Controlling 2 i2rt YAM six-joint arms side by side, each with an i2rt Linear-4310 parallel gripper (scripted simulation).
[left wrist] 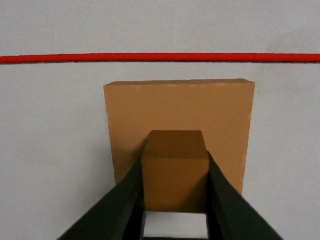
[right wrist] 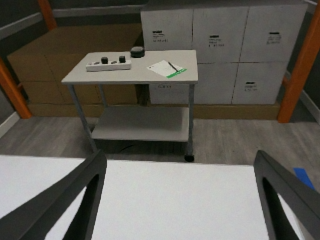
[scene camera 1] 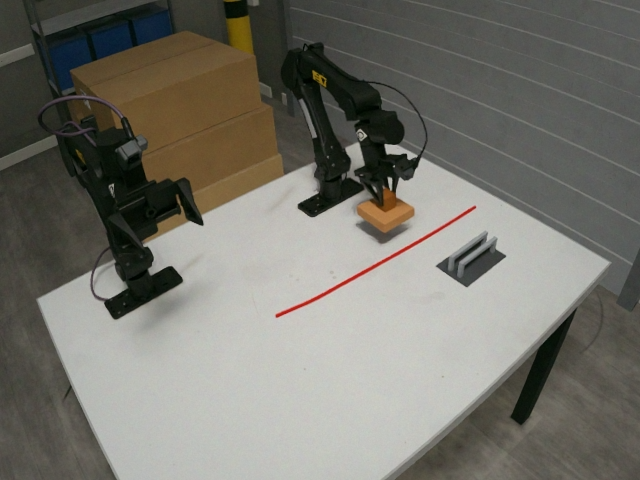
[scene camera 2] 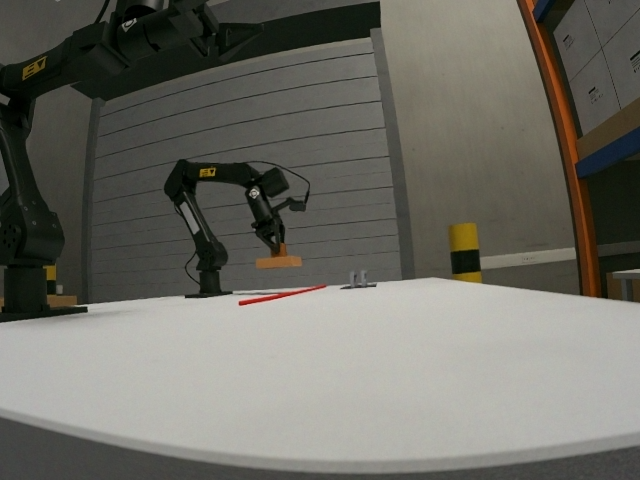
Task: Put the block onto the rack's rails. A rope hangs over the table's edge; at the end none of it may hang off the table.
Labels:
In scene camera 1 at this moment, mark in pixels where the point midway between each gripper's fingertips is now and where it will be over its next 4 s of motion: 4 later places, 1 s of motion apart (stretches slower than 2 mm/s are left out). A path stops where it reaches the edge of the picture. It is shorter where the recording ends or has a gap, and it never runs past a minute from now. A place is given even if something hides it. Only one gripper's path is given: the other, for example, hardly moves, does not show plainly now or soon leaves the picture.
My left gripper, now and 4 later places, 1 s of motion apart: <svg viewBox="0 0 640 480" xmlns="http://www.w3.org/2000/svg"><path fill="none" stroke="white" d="M386 203L411 206L460 221L479 224L478 233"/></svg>

